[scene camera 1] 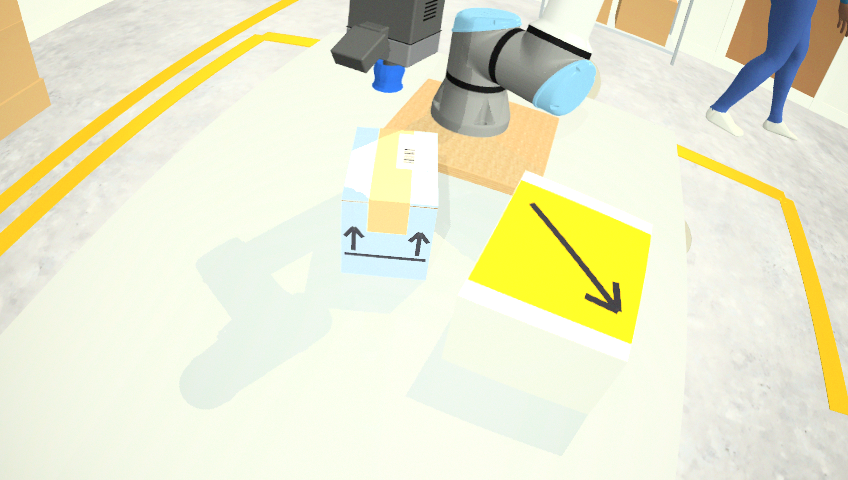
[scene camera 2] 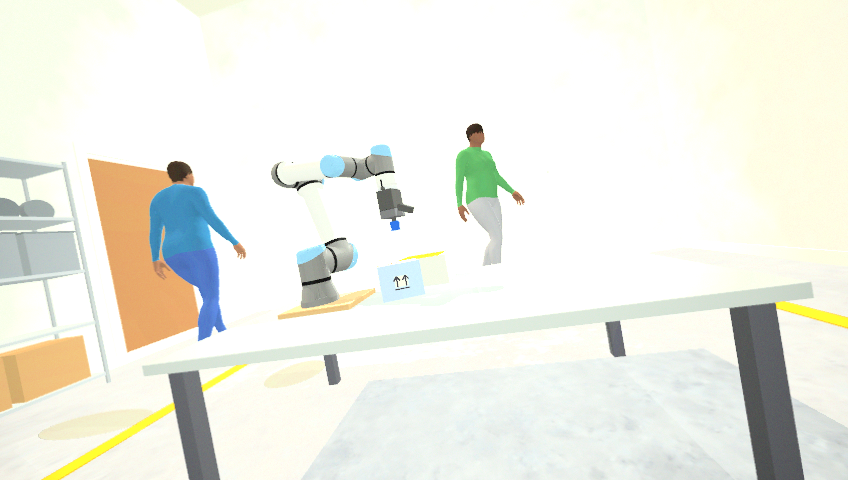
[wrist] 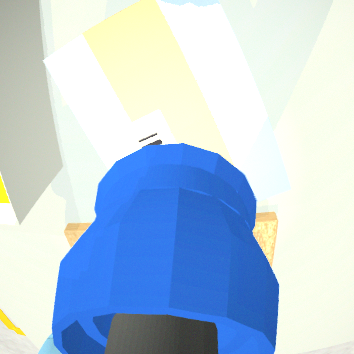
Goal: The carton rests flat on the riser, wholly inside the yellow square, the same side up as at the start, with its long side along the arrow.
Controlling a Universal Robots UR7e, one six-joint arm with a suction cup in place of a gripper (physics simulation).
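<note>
The light-blue carton stands upright on the table, its printed arrows pointing up and a pale tape strip along its top. The white riser stands beside it, apart from it. The yellow square on its top bears a dark arrow running diagonally towards the near right corner in scene camera 1. My gripper, a blue suction cup, is open and hangs above the carton with a gap. It hides part of the carton top in the wrist view.
The arm's base stands on a wooden board behind the carton and riser. The table has its long edge towards scene camera 2. A person in blue and one in green are beyond the table.
</note>
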